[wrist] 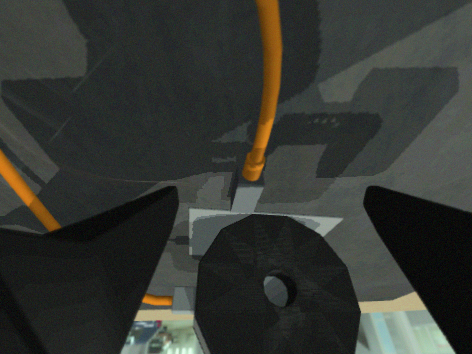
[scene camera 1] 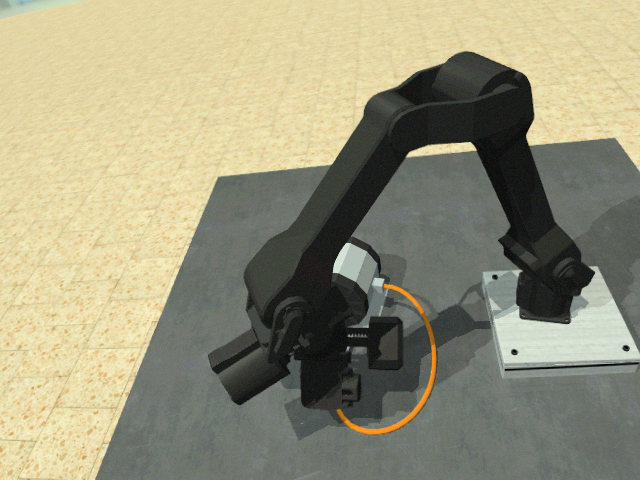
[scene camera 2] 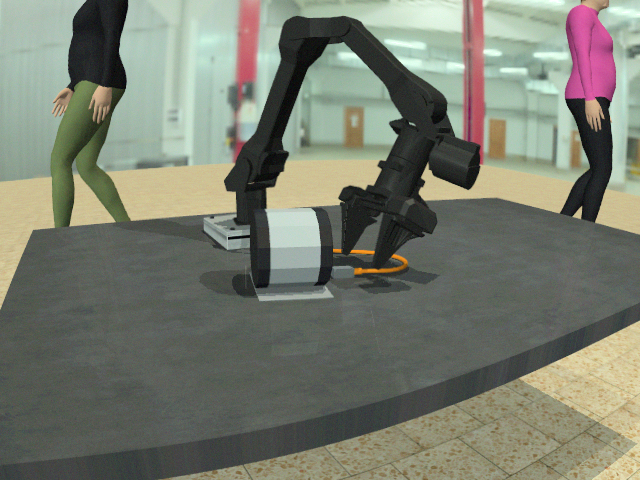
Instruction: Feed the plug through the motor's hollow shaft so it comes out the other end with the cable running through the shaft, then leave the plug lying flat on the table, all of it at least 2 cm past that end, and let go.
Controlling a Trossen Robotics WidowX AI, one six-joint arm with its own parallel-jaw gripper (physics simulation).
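Places are measured from the arm's base along level axes (x ahead, y left, z up), in metres.
Where they show: gripper, between the fingertips: (wrist: 270, 195) (scene camera 2: 358, 261); arm's base, origin of its link: (scene camera 1: 543, 304).
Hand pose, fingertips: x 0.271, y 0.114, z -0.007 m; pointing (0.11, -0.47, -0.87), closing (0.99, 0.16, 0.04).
Each offset is from my fingertips to the top centre of the thing. "spot": to the spot under its first point. Level surfaces: height alone.
The motor @[0.013 m ahead, 0.104 m right, 0.078 m up] (scene camera 1: 356, 260) (scene camera 2: 294, 248) (wrist: 240, 305) is a pale cylinder with black ends on a light base plate @[0.016 m ahead, 0.104 m right, 0.022 m down] (scene camera 2: 295, 296) (wrist: 200, 237). Its shaft hole (wrist: 276, 290) shows in the near black end in the wrist view. The grey plug @[0.008 m back, 0.021 m right, 0.010 m down] (scene camera 2: 343, 271) (wrist: 247, 198) lies low in front of that end, by the plate's edge, pointing toward the motor and outside the shaft. The orange cable (scene camera 1: 433, 351) (scene camera 2: 402, 263) (wrist: 271, 65) loops from it to a small block @[spot: 0.044 m back, 0.097 m right, 0.036 m up] (scene camera 1: 378, 284) (wrist: 183, 300) at the motor's side. My gripper (scene camera 2: 362, 259) (wrist: 270, 195) is open and empty, above the plug's cable end; the arm hides the plug in scene camera 1.
The arm's silver base plate (scene camera 1: 568, 356) (scene camera 2: 227, 238) is bolted on the dark table @[0.024 m down] (scene camera 1: 206, 413) (scene camera 2: 180, 372), beyond the cable loop from the motor. The upper arm passes over the motor in scene camera 1. Two people stand beyond the table.
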